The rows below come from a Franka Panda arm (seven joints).
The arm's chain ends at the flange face. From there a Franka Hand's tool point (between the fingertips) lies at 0.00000 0.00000 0.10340 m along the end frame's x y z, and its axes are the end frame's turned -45 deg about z.
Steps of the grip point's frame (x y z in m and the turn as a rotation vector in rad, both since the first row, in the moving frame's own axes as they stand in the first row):
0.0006, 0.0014, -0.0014, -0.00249, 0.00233, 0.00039
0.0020, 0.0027, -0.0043, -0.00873, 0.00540, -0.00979
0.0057, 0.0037, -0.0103, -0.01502, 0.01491, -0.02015
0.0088, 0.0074, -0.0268, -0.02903, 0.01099, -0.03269
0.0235, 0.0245, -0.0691, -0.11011, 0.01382, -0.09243
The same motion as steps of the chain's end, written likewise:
0.0011, 0.0006, -0.0014, -0.00011, 0.00341, 0.00039
0.0023, 0.0003, -0.0043, -0.00235, 0.00999, -0.00979
0.0045, -0.0014, -0.0103, -0.00008, 0.02116, -0.02015
0.0085, -0.0023, -0.0268, -0.01276, 0.02830, -0.03269
0.0246, -0.0059, -0.0685, -0.06809, 0.08763, -0.09243

